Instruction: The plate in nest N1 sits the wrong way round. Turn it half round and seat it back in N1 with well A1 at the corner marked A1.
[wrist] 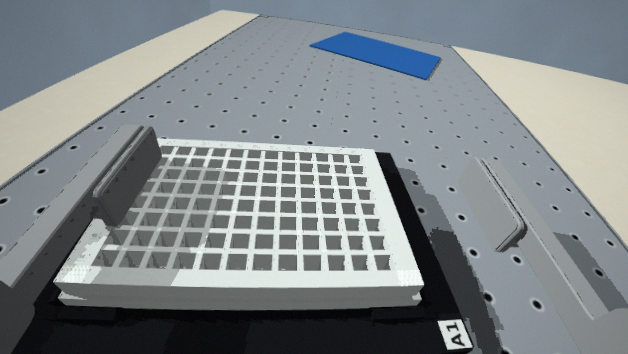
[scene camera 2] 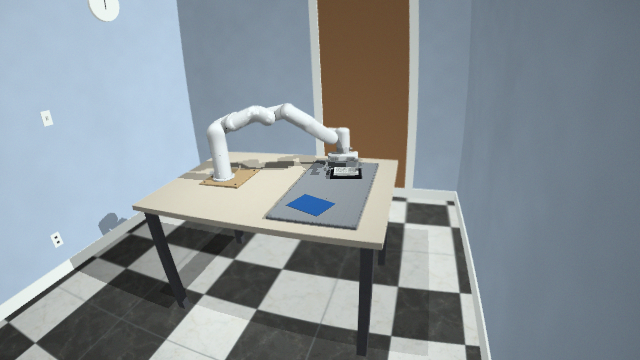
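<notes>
The white plate (scene camera 2: 346, 171) (wrist: 290, 278) lies in or on the black nest (scene camera 2: 346, 177) (wrist: 240, 335). In the wrist view, faint row letters run along its left edge and faint numbers along its far edge. The nest's A1 label (wrist: 454, 334) is at the near right corner. My gripper (scene camera 2: 343, 164) (wrist: 311, 192) is wide open and empty. Its left finger overlaps the plate's left edge in the wrist view and hides part of it. Its right finger is well right of the plate, apart from it and beyond the nest. Full seating cannot be told.
A flat blue square (scene camera 2: 310, 205) (wrist: 380, 55) lies on the grey perforated board (scene camera 2: 325, 220) (wrist: 240, 90), farther out in the wrist view. The board rests on the beige table (scene camera 2: 215, 200) (wrist: 165, 55). The arm's base stands on a wooden plate (scene camera 2: 242, 181) at the table's left part.
</notes>
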